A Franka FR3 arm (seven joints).
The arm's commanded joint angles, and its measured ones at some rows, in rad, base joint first. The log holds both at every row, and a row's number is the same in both.
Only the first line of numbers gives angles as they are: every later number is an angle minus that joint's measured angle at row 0.
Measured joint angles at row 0: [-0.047 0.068 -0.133 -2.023 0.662 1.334 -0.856]
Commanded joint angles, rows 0 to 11: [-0.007 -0.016 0.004 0.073 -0.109 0.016 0.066]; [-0.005 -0.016 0.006 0.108 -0.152 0.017 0.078]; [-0.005 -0.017 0.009 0.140 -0.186 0.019 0.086]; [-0.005 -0.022 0.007 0.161 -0.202 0.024 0.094]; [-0.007 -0.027 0.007 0.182 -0.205 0.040 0.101]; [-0.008 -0.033 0.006 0.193 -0.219 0.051 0.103]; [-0.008 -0.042 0.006 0.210 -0.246 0.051 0.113]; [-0.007 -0.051 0.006 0.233 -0.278 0.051 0.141]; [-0.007 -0.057 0.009 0.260 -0.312 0.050 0.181]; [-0.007 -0.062 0.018 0.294 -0.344 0.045 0.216]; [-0.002 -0.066 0.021 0.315 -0.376 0.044 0.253]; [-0.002 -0.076 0.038 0.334 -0.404 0.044 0.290]
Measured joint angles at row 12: [-0.001 -0.053 0.003 0.271 -0.321 0.045 0.184]
